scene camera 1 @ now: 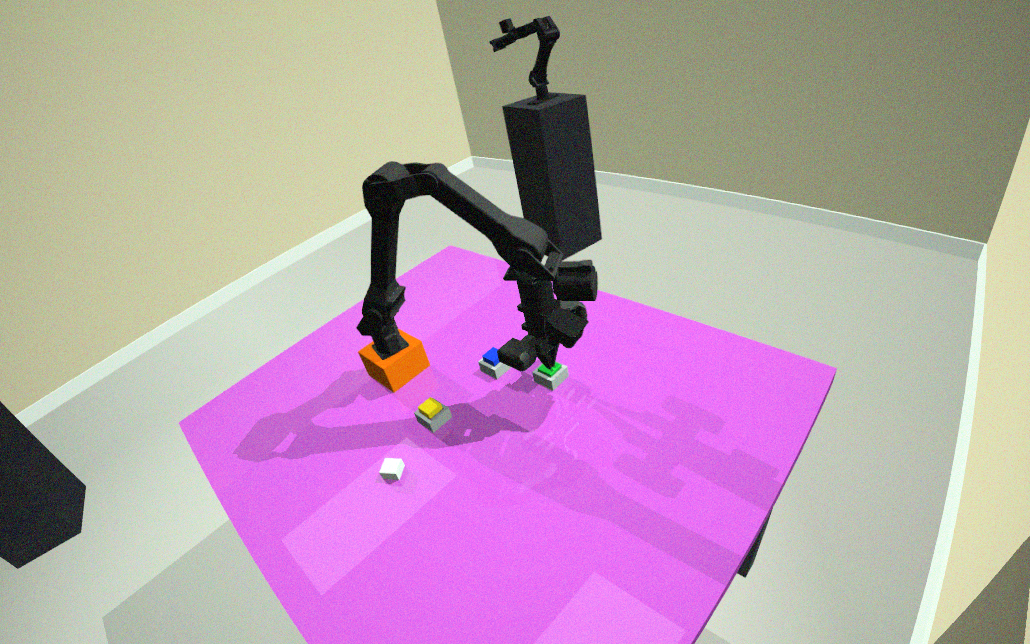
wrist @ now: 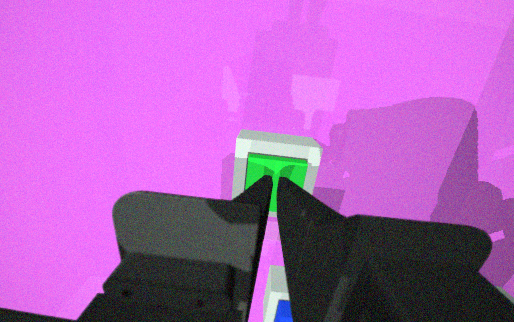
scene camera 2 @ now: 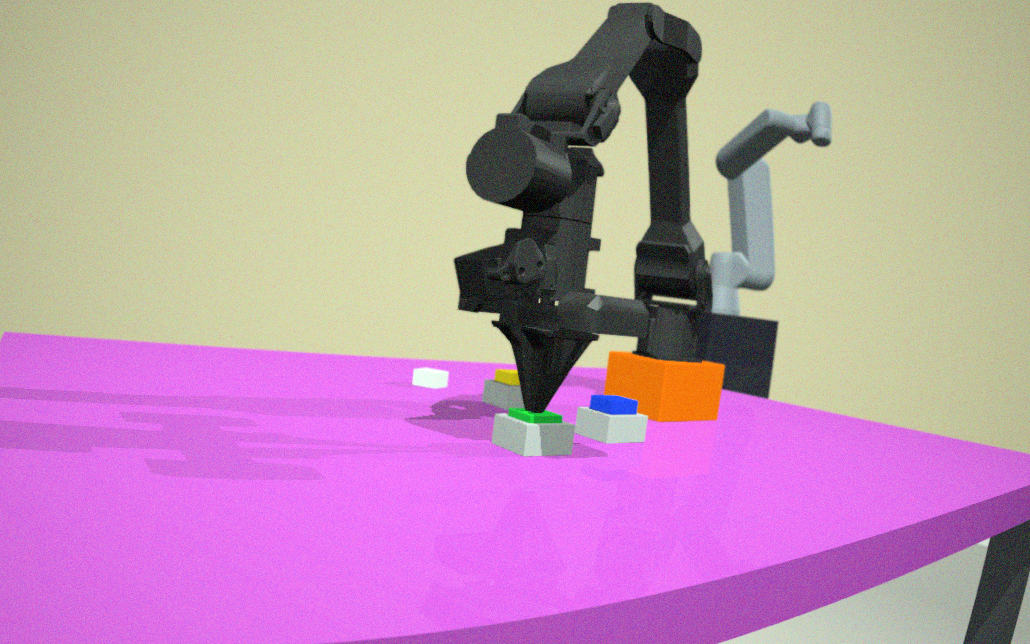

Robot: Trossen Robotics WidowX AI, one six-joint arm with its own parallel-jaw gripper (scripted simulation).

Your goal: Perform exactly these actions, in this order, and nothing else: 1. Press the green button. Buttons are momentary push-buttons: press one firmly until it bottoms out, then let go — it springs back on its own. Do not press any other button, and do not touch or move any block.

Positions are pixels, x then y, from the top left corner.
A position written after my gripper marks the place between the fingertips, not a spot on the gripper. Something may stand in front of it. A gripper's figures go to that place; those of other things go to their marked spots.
Labels:
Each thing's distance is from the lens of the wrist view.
my gripper [wrist: 274,184]: 11 cm
green button [wrist: 258,165]: 11 cm

